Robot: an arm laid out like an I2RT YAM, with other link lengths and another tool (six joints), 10 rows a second.
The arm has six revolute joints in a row. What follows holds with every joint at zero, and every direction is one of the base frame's.
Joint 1 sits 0.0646 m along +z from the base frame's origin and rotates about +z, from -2.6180 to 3.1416 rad.
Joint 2 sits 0.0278 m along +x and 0.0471 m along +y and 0.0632 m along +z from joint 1 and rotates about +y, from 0.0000 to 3.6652 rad.
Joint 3 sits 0.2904 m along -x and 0.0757 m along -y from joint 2 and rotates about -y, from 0.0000 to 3.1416 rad.
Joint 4 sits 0.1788 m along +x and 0.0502 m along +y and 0.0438 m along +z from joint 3 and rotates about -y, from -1.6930 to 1.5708 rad.
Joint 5 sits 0.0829 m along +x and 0.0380 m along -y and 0.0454 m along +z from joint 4 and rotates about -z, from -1.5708 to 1.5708 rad.
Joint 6 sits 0.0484 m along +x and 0.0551 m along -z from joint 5 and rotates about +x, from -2.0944 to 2.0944 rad.
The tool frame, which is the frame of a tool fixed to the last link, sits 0.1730 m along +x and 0.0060 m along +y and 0.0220 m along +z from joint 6; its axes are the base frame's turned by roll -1.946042, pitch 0.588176 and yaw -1.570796 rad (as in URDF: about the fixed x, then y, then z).
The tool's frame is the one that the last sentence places.
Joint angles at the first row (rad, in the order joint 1, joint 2, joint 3, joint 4, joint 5, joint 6):
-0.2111 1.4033 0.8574 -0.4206 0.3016 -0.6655
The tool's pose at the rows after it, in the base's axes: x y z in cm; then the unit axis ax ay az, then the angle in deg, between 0 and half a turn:
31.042 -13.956 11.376 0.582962 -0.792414 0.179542 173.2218
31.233 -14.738 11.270 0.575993 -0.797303 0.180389 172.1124
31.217 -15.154 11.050 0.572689 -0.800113 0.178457 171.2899
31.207 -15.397 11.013 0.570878 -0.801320 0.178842 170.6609
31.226 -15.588 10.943 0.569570 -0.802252 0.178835 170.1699
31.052 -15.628 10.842 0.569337 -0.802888 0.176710 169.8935
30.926 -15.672 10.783 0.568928 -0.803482 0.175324 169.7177
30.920 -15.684 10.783 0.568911 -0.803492 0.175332 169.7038
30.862 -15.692 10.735 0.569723 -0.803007 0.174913 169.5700
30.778 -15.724 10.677 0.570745 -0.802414 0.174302 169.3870
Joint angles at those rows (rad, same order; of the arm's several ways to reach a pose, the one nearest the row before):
-0.2199 1.4300 0.8776 -0.4217 0.3191 -0.6655
-0.2306 1.4555 0.8955 -0.4225 0.3359 -0.6655
-0.2371 1.4716 0.9039 -0.4255 0.3447 -0.6655
-0.2379 1.4795 0.9111 -0.4305 0.3546 -0.6655
-0.2386 1.4876 0.9165 -0.4328 0.3618 -0.6655
-0.2405 1.4880 0.9165 -0.4385 0.3626 -0.6655
-0.2424 1.4879 0.9165 -0.4423 0.3630 -0.6655
-0.2428 1.4879 0.9165 -0.4423 0.3630 -0.6659
-0.2436 1.4880 0.9154 -0.4427 0.3630 -0.6685
-0.2455 1.4879 0.9142 -0.4435 0.3626 -0.6727

